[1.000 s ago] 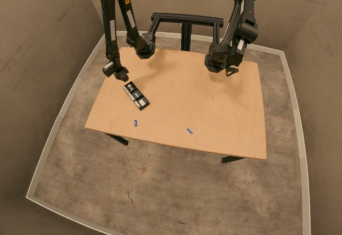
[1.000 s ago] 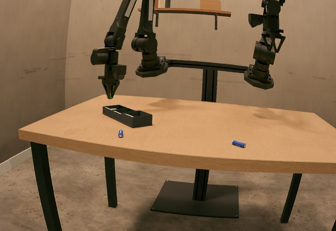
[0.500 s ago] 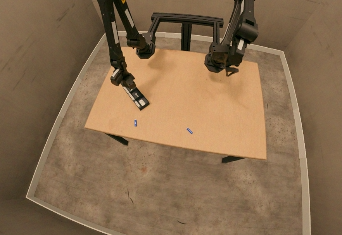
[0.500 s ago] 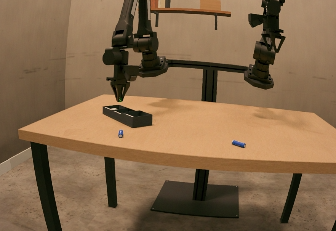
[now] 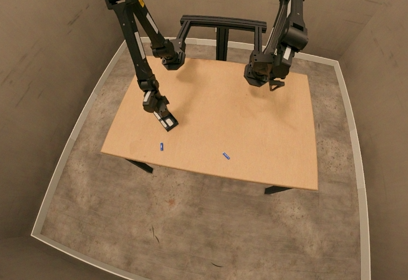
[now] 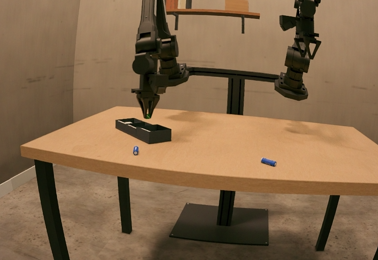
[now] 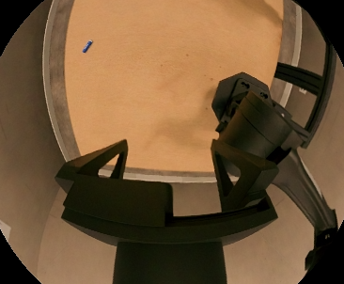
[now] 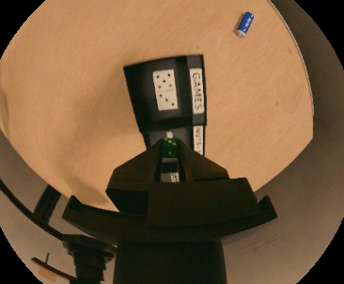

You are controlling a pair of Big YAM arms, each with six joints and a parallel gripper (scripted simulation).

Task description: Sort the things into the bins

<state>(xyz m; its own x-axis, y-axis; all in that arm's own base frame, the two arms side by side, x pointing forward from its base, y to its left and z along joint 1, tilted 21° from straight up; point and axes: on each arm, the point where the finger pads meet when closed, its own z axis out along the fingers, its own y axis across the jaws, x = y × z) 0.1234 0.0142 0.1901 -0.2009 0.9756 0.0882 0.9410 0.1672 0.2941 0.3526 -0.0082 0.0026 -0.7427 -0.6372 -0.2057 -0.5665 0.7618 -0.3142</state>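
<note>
Right now the flat white block is 6 cm below my right hand, 4 cm to the left of it and 3 cm ahead of it. Also, from my right hand: green die right at my right hand; then black bin tray 5 cm below, 3 cm to the right, 2 cm behind; then white bolt 6 cm below, 3 cm to the right, 2 cm behind.
</note>
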